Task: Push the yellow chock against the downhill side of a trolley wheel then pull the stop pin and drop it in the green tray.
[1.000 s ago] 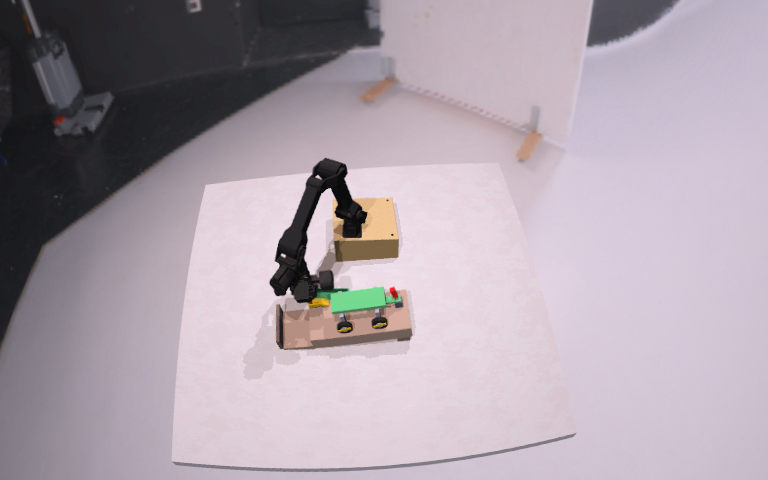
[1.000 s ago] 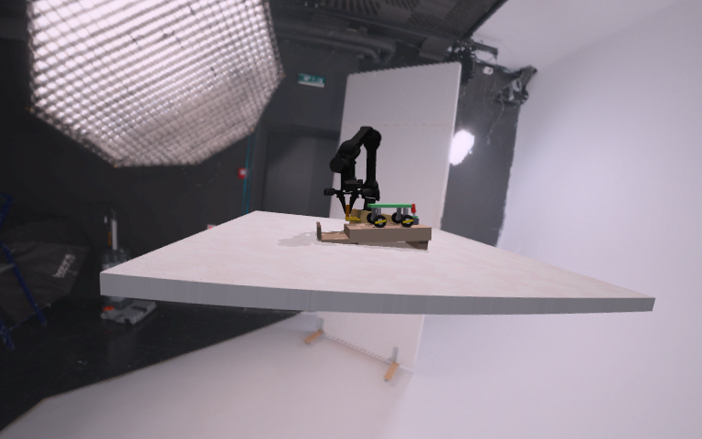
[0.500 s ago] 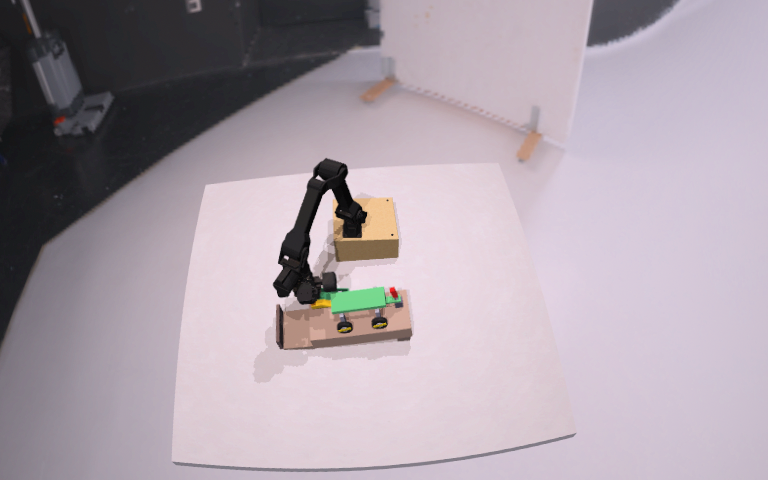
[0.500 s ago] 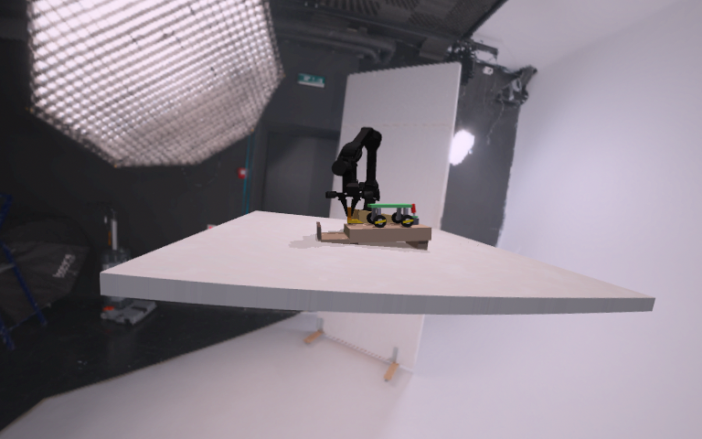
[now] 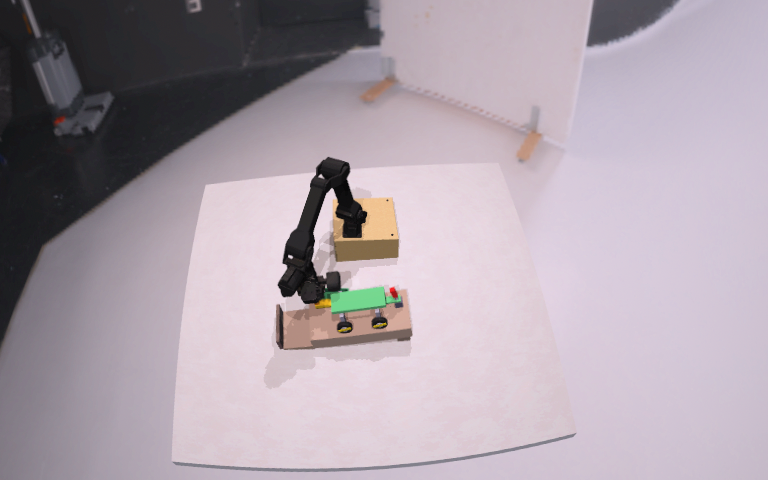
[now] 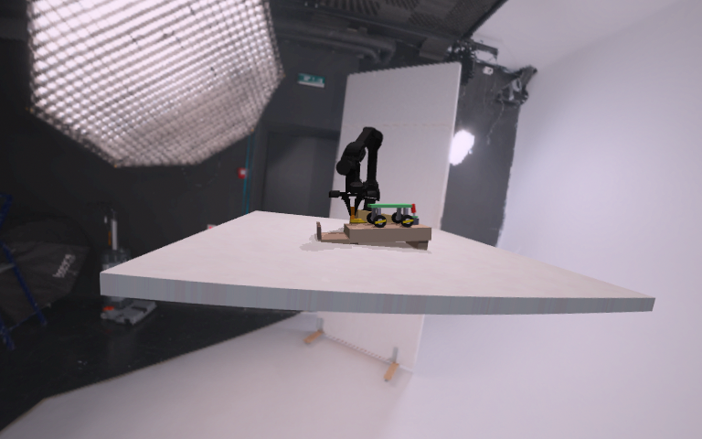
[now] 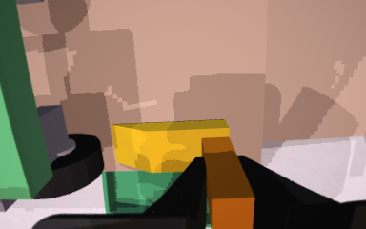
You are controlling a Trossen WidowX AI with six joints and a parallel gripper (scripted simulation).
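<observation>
Right now my gripper tip is 2 cm to the right of the yellow chock and 1 cm above it. The rest, counted from my gripper tip: trolley: 14 cm to the left, 5 cm ahead, 2 cm above; green tray: 10 cm below, 7 cm behind, 4 cm to the left; ramp: 13 cm to the left, 5 cm ahead, 4 cm below.
</observation>
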